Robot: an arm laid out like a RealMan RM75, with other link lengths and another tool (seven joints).
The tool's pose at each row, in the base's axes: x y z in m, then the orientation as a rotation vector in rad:
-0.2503, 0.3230, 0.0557, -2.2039, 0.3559, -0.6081
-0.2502, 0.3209, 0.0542, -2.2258, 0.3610, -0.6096
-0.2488, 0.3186, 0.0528, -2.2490, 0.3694, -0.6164
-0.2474, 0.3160, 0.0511, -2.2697, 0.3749, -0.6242
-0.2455, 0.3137, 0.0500, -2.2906, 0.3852, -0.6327
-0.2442, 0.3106, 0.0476, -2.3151, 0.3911, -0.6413
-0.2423, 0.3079, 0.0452, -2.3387, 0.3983, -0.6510
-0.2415, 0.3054, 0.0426, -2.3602, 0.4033, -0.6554
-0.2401, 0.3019, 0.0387, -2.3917, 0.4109, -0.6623
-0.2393, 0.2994, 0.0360, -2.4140, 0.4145, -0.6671
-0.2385, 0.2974, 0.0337, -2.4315, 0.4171, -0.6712
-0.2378, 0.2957, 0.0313, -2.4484, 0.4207, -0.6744
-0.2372, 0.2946, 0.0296, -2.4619, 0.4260, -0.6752
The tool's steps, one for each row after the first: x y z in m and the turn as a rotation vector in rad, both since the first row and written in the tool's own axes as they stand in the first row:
0.0005, 0.0025, -0.0004, -0.0221, 0.0008, -0.0034
0.0023, 0.0050, -0.0004, -0.0467, 0.0064, -0.0069
0.0041, 0.0078, -0.0003, -0.0681, 0.0119, -0.0120
0.0064, 0.0101, -0.0001, -0.0912, 0.0195, -0.0143
0.0081, 0.0138, -0.0001, -0.1163, 0.0254, -0.0205
0.0102, 0.0173, 0.0006, -0.1411, 0.0325, -0.0260
0.0111, 0.0208, 0.0009, -0.1630, 0.0353, -0.0305
0.0127, 0.0260, 0.0016, -0.1951, 0.0399, -0.0371
0.0136, 0.0296, 0.0020, -0.2172, 0.0425, -0.0428
0.0145, 0.0326, 0.0024, -0.2346, 0.0448, -0.0476
0.0151, 0.0355, 0.0030, -0.2517, 0.0467, -0.0513
0.0155, 0.0375, 0.0036, -0.2658, 0.0479, -0.0521

